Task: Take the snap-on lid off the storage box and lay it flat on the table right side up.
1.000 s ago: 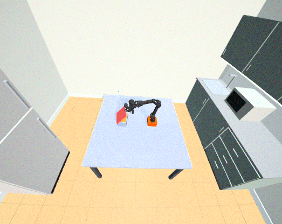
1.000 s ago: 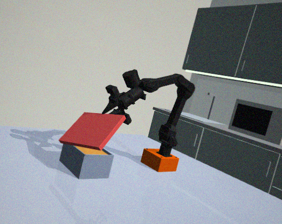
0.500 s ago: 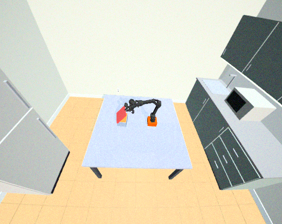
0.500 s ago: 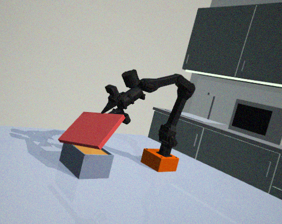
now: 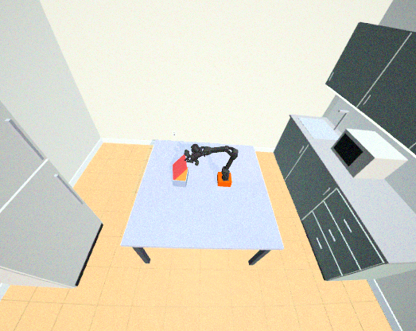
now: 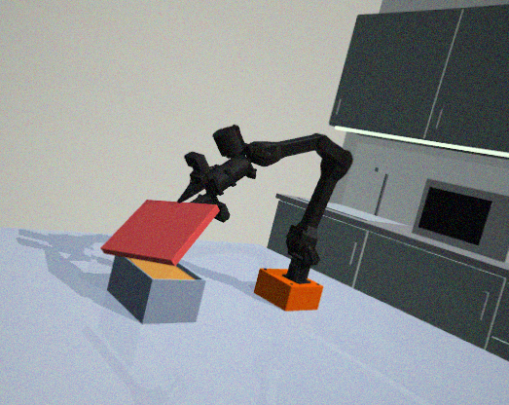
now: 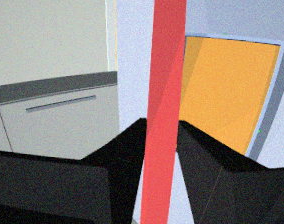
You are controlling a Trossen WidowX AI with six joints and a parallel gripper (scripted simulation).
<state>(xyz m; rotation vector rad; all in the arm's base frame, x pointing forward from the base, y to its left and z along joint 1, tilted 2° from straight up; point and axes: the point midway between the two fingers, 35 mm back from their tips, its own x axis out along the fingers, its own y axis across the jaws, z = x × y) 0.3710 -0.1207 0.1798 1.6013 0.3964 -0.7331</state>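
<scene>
My gripper tip is 6 cm short of the red lid, 5 cm above it and 1 cm to the right of it. Round my gripper tip: grey storage box 18 cm below, 5 cm ahead, 3 cm to the left.
</scene>
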